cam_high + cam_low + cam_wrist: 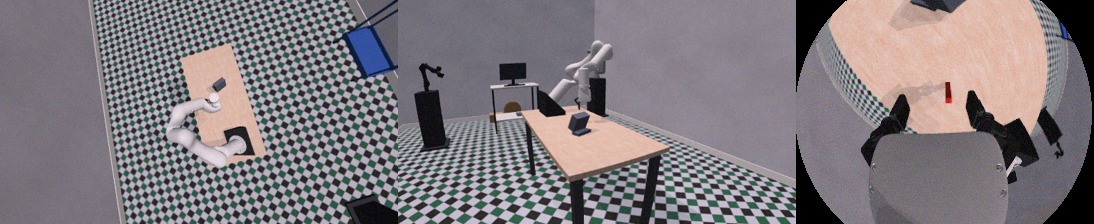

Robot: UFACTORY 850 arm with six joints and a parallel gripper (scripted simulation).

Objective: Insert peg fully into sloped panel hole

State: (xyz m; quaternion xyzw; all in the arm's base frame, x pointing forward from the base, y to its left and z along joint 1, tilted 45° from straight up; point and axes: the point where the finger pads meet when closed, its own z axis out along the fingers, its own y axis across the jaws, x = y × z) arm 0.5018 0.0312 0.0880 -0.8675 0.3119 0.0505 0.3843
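Right now the peg is 9 cm below my hand and 3 cm behind it.
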